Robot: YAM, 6 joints.
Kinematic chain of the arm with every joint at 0, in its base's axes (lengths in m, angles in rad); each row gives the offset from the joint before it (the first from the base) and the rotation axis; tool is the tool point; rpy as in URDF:
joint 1: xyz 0 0 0.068 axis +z
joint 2: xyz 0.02 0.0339 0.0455 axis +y
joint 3: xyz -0.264 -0.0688 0 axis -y
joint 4: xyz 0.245 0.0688 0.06 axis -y
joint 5: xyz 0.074 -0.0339 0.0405 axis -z
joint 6: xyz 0.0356 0 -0.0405 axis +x
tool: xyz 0 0 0 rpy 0 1.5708 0
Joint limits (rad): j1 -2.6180..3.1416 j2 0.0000..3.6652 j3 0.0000..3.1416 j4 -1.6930..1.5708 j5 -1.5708..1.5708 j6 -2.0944..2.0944
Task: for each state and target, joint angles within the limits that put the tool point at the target. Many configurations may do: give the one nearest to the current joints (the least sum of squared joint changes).
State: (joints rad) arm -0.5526 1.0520 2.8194 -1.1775 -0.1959 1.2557
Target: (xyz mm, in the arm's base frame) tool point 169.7 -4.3 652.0
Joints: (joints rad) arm -0.0817 1.5818 2.7477 -0.9263 -0.2718 1.2557
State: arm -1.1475 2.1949 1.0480 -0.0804 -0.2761 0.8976
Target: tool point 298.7 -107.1 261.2
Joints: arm -0.3873 1.4351 0.9969 -0.2066 -0.3934 0.8976
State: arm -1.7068 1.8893 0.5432 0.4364 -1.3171 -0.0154
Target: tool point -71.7 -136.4 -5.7
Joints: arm -2.2739 2.1689 0.2741 0.3576 -1.2251 -0.0154
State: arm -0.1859 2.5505 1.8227 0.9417 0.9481 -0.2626
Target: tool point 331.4 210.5 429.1
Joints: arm 0.6440 1.7986 1.5123 1.1505 1.0371 -0.2626
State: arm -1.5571 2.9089 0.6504 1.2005 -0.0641 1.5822
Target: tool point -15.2 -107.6 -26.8
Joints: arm -1.7162 2.5171 0.0000 1.3021 -0.0156 1.5822
